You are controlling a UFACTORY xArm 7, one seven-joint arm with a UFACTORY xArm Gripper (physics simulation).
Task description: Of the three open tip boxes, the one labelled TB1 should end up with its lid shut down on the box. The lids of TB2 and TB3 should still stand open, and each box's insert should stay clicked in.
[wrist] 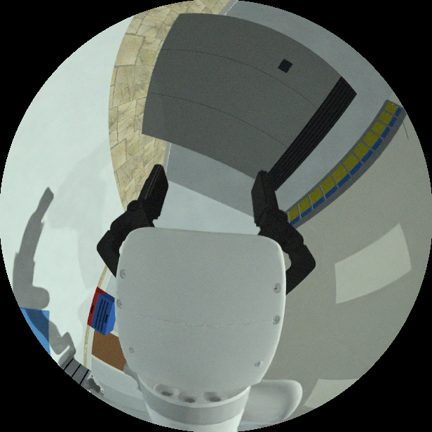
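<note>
My gripper (209, 176) is open in the wrist view, its two black fingers wide apart with no object between them. The three tip boxes, their lids, inserts and the labels TB1, TB2 and TB3 cannot be made out in this view. The pale gripper body hides the lower middle of the view.
A large grey panelled block (225, 85) with a black ribbed strip (315, 130) lies beyond the fingers. A long row of yellow and blue bins (340, 174) is at the right. A blue slotted object (104, 314), a red piece (93, 309) and a brown panel (107, 350) show at lower left.
</note>
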